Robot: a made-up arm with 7 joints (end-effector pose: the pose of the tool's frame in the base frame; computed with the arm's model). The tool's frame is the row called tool.
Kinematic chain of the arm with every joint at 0, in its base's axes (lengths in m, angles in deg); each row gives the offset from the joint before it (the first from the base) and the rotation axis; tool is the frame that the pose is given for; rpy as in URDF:
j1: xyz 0 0 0.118 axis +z
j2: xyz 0 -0.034 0.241 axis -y
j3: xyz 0 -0.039 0.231 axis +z
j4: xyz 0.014 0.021 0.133 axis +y
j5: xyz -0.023 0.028 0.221 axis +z
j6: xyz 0 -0.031 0.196 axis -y
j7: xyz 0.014 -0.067 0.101 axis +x
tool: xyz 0 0 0 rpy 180 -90 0
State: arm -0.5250 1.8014 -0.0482 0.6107 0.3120 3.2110 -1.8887
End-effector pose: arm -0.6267 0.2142 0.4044 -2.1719 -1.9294 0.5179
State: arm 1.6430 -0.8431 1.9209 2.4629 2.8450 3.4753 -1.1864
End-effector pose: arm -0.0821 -0.0560 0.6040 1.1507 2.0942 0.7834
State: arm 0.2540 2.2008 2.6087 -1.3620 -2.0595 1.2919 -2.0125
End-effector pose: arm -0.3634 -0.5627 0.3654 -0.5363 -0.8222 2.3643
Working (the frame after each row of the table, in the pose's form):
after j1: 0.0000 0.0000 0.1180 0.0000 0.0000 0.2540
after j2: 0.0085 -0.0329 0.3590 0.2792 -2.1867 0.1420
after j3: -0.1623 -0.1176 0.2229 -2.4876 -1.0326 1.3562
after j4: -0.2506 -0.1518 0.1262 1.0167 0.8689 -2.4687
after j5: -0.3350 -0.3146 0.2547 0.1759 -1.0492 1.3341
after j6: -0.4102 -0.4507 0.3780 1.1365 -2.0890 1.1555
after j7: -0.3634 -0.5627 0.3654 0.0362 -1.8696 -1.0237

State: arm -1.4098 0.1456 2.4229 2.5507 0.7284 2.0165 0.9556
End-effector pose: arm 0.1367 0.1642 0.3993 -2.1964 0.8039 -0.6948
Working (the frame after each row of the table, in the pose's form):
after j1: 0.0000 0.0000 0.1180 0.0000 0.0000 -1.4098
after j2: -0.0336 -0.0055 0.3590 -0.1026 -0.1206 -1.4071
after j3: -0.0774 0.0214 0.5876 -0.1430 0.0515 1.0112
after j4: -0.0909 0.0632 0.7156 -1.3281 2.3147 0.2075
after j5: -0.0352 0.1729 0.5285 -0.4260 2.6956 0.4290
after j6: 0.0373 0.2132 0.3482 0.0995 0.7251 0.4318
after j7: 0.1367 0.1642 0.3993 0.9954 0.8808 0.0523

